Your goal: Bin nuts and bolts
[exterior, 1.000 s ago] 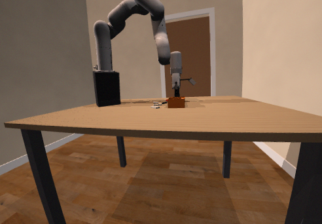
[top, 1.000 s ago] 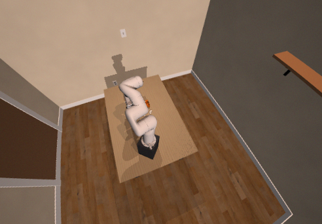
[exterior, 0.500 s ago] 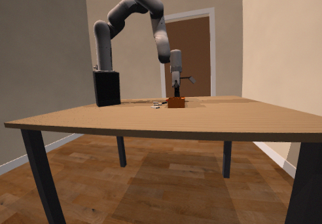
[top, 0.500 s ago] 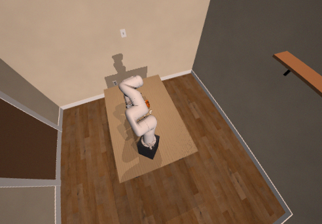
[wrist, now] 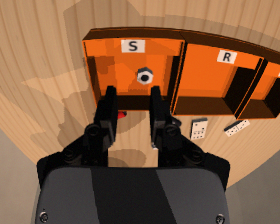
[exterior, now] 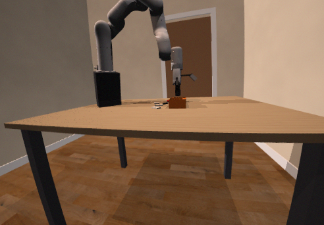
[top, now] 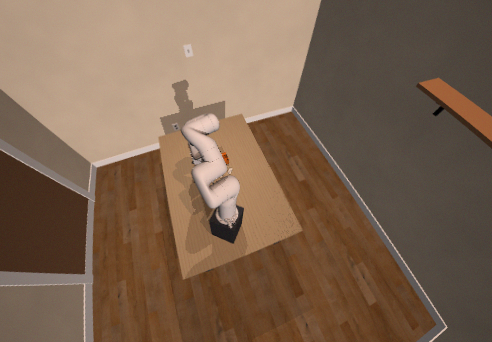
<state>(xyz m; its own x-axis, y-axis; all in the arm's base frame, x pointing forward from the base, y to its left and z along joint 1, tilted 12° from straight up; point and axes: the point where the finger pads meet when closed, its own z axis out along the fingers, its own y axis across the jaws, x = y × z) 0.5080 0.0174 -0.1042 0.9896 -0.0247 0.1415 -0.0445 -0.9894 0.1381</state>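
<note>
Now: hand 10 mm to the left of the grey nut and 60 mm above it. From my hand the other things lie so: red cylinder 70 mm behind, 40 mm to the left, 60 mm below; then dark cylinder 80 mm behind, 50 mm to the right, 60 mm below; then orange bin 10 mm ahead, 80 mm to the right, 40 mm below.
</note>
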